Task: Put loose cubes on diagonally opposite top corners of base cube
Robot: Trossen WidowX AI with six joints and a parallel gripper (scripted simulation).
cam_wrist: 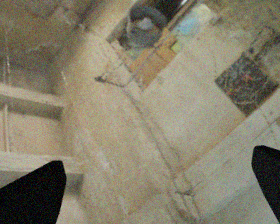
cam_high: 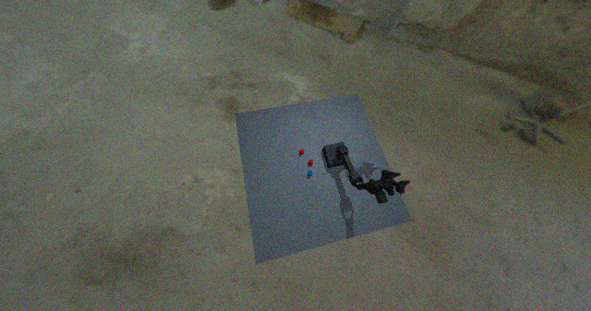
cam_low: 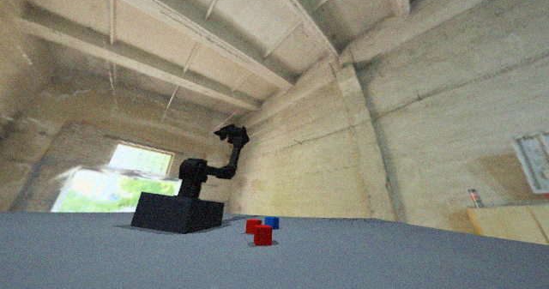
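Right now my gripper tip is 52 cm above the blue cube, 48 cm short of it and 23 cm to the left of it.
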